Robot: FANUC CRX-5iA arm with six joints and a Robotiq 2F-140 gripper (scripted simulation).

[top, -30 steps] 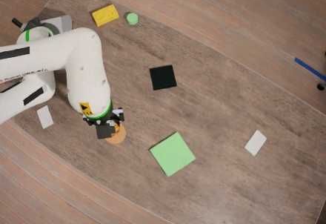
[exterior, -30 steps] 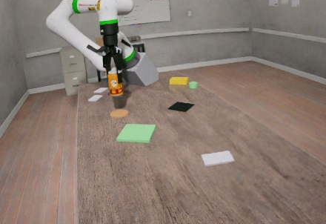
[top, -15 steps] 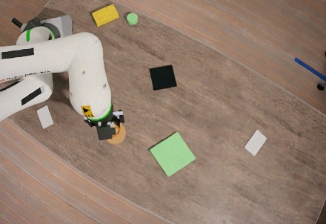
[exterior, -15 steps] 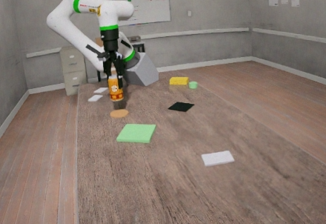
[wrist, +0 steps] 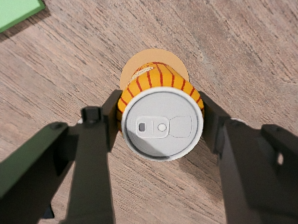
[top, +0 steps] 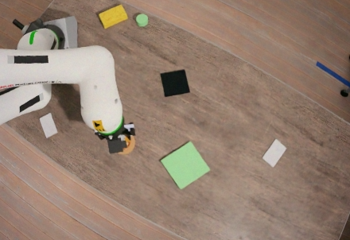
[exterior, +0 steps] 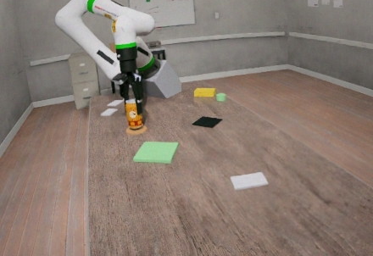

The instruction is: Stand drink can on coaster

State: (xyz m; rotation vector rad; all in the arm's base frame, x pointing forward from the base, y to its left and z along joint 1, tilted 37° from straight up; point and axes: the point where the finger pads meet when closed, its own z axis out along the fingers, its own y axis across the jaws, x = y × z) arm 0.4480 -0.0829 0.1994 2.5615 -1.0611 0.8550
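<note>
Now: hand 11 cm above the round cork coaster. Round my hand: orange drink can (3 cm below); green square pad (26 cm ahead, 11 cm below, 4 cm to the left); black square coaster (33 cm to the left, 11 cm below, 6 cm ahead).
</note>
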